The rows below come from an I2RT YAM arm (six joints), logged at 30 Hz.
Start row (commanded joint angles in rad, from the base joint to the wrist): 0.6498 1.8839 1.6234 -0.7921 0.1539 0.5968
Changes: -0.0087 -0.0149 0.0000 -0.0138 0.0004 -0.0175; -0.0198 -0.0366 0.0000 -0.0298 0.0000 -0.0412; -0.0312 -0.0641 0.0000 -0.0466 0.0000 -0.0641; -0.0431 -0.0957 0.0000 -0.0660 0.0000 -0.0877; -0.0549 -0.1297 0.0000 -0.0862 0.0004 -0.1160; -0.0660 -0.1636 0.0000 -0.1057 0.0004 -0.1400; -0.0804 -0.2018 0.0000 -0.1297 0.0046 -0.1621; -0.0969 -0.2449 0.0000 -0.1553 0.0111 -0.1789; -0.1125 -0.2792 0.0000 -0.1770 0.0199 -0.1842; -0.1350 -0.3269 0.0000 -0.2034 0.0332 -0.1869; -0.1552 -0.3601 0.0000 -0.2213 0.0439 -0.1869; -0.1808 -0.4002 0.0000 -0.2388 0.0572 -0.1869; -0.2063 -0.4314 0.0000 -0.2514 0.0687 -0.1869; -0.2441 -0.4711 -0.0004 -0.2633 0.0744 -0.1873
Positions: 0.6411 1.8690 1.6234 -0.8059 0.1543 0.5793; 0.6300 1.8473 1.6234 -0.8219 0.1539 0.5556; 0.6186 1.8198 1.6234 -0.8387 0.1539 0.5327; 0.6067 1.7882 1.6234 -0.8581 0.1539 0.5091; 0.5949 1.7542 1.6234 -0.8783 0.1543 0.4808; 0.5838 1.7203 1.6234 -0.8978 0.1543 0.4568; 0.5694 1.6821 1.6234 -0.9218 0.1585 0.4347; 0.5529 1.6390 1.6234 -0.9474 0.1650 0.4179; 0.5373 1.6047 1.6234 -0.9691 0.1738 0.4126; 0.5148 1.5570 1.6234 -0.9955 0.1871 0.4099; 0.4946 1.5238 1.6234 -1.0134 0.1978 0.4099; 0.4690 1.4837 1.6234 -1.0309 0.2111 0.4099; 0.4435 1.4525 1.6234 -1.0435 0.2226 0.4099; 0.4057 1.4128 1.6230 -1.0554 0.2283 0.4095
